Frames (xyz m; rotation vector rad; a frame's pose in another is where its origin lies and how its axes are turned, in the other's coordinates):
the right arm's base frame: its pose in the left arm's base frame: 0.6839 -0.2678 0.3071 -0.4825 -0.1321 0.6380
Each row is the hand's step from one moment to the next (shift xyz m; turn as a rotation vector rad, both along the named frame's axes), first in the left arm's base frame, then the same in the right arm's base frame.
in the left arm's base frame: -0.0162 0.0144 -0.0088 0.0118 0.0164 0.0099
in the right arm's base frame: -0.0041 0.0229 0.0022 0.0190 0.0004 0.0120
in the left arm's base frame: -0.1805 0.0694 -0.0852 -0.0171 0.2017 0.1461
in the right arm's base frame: -0.1002 0.1860 -0.0003 0.1034 0.0810 0.2123
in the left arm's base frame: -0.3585 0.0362 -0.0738 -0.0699 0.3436 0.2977
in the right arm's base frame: -0.2627 0.2537 0.0437 0.1423 0.1370 0.4154
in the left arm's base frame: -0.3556 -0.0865 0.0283 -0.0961 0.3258 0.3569
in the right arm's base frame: -0.3369 0.1185 0.0849 0.1090 0.1109 0.4675
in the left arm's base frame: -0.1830 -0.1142 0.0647 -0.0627 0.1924 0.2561
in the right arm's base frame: -0.2166 -0.0113 0.0606 0.0584 0.0473 0.3176
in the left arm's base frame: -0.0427 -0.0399 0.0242 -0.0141 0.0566 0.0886
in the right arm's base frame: -0.0588 -0.0162 0.0170 0.0203 0.0053 0.1040
